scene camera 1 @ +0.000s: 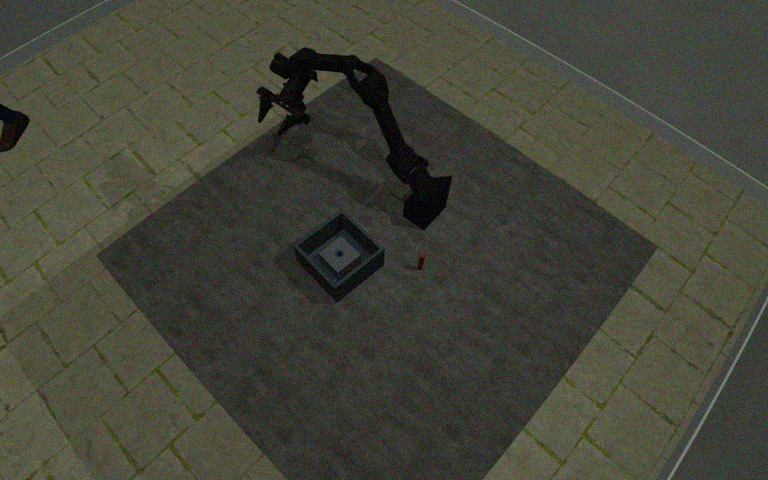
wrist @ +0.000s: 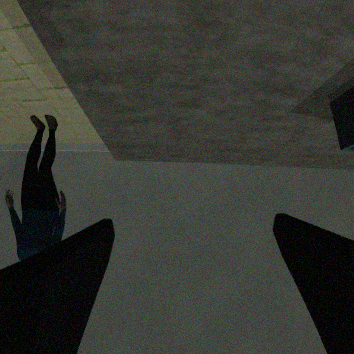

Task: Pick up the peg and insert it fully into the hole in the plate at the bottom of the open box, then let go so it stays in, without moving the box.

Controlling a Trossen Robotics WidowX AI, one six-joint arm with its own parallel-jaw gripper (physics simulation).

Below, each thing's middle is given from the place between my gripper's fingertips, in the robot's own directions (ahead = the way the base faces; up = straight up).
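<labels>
Positions relative to my hand: dark box (scene camera 1: pixel 372 253), 0.14 m ahead of it, 0.39 m to the left of it, 0.17 m below it; light grey plate (scene camera 1: pixel 339 257), 0.14 m ahead of it, 0.39 m to the left of it, 0.19 m below it.
</labels>
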